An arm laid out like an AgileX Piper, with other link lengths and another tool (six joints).
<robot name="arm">
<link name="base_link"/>
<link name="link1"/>
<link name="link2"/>
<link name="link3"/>
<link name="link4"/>
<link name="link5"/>
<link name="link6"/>
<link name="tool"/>
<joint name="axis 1" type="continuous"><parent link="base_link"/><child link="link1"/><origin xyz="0.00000 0.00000 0.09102" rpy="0.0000 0.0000 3.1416"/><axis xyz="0 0 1"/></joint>
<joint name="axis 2" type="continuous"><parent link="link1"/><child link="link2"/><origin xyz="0.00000 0.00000 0.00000" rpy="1.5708 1.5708 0.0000"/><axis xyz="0 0 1"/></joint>
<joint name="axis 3" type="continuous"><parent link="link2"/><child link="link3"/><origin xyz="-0.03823 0.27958 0.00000" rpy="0.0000 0.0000 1.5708"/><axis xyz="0 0 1"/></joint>
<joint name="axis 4" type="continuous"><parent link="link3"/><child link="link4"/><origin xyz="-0.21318 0.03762 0.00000" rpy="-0.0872 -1.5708 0.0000"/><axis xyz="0 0 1"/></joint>
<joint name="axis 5" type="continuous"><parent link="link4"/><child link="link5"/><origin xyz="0.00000 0.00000 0.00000" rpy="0.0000 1.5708 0.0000"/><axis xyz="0 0 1"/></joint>
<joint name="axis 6" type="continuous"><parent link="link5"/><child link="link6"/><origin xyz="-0.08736 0.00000 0.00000" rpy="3.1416 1.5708 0.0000"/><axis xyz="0 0 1"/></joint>
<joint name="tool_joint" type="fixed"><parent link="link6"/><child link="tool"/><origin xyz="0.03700 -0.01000 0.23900" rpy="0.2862 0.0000 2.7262"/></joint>
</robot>
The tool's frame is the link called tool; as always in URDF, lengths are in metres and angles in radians. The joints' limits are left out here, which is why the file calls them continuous.
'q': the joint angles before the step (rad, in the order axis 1, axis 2, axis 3, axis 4, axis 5, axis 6). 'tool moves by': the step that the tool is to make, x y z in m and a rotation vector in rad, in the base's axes. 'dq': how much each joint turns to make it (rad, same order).
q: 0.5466 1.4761 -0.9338 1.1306 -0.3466 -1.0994
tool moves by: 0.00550 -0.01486 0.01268 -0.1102 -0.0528 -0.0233
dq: 0.0000 0.0059 0.0000 -0.0045 -0.0649 -0.1015
